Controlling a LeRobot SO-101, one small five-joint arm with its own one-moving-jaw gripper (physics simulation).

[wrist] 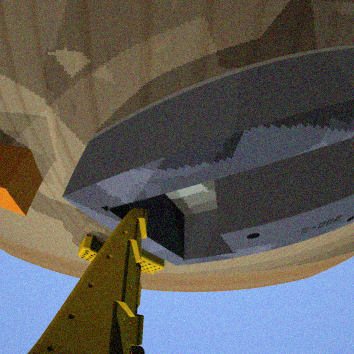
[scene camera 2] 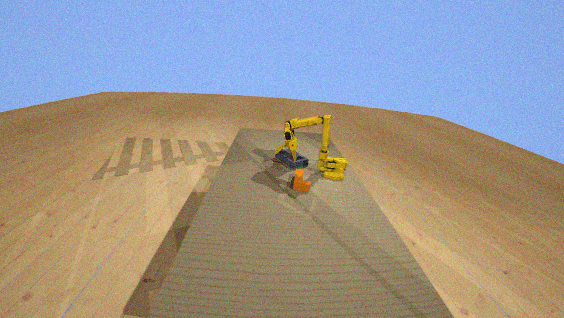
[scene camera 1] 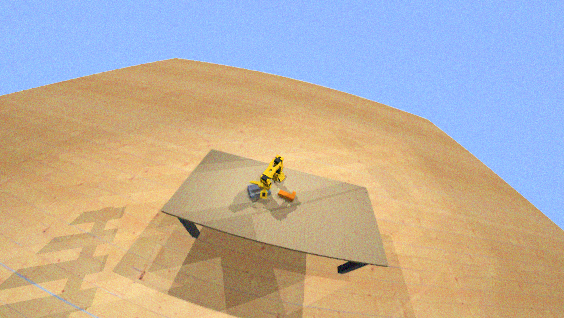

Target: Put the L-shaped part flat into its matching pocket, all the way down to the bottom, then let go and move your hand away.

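Seen in the pictures: hand, tool point: (wrist: 145, 218) (scene camera 2: 294, 160) (scene camera 1: 267, 189); arm's base, link origin: (scene camera 2: 327, 173) (scene camera 1: 277, 178).
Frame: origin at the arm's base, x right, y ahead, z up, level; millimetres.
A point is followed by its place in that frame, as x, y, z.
Observation:
The orange L-shaped part (scene camera 1: 286, 195) @(-90, 150, 29) (scene camera 2: 301, 185) @(-146, 137, 22) (wrist: 17, 167) @(-33, 146, 15) lies on the table beside the dark grey block, outside its pocket; in the wrist view part of it shows at the left edge. The dark grey block (scene camera 1: 253, 193) @(128, 182, 3) (scene camera 2: 300, 162) @(37, 120, 29) (wrist: 140, 130) @(42, 174, 19) has the recessed pocket, with its opening partly in shadow. My gripper (scene camera 1: 259, 189) @(45, 145, 34) (scene camera 2: 286, 154) @(45, 145, 34) is fully open and empty, over the block and apart from the orange part. In the wrist view one notched jaw (wrist: 107, 265) @(37, 159, 57) shows, its tip over a dark opening at the block's near end. Whether the tip touches the block is unclear.
The table (scene camera 1: 330, 220) @(-406, 243, 0) (scene camera 2: 280, 260) @(-459, 220, 0) carries the block, the part and my yellow arm. The arm's base (scene camera 2: 334, 172) @(-19, -23, 17) stands near a long table edge, to the right of the orange part in scene camera 2. Shadows fall across the table around the block.

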